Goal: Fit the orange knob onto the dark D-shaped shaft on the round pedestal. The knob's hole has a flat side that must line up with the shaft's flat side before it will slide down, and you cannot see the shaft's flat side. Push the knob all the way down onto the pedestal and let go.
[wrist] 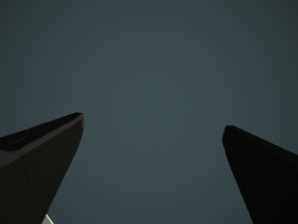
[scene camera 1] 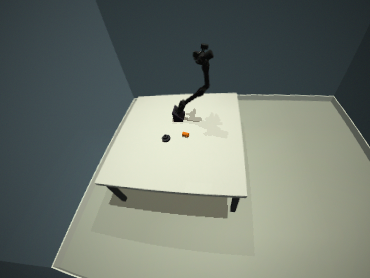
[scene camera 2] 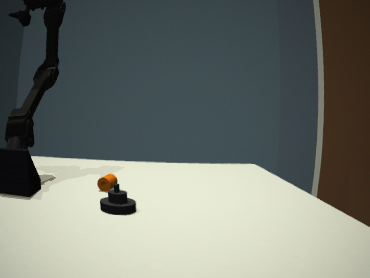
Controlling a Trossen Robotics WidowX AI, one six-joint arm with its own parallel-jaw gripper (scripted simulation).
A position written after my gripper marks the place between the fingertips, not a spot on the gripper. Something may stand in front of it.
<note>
My gripper (wrist: 155,126) is open and holds nothing. Further things: a dark round pedestal (scene camera 2: 117,203).
</note>
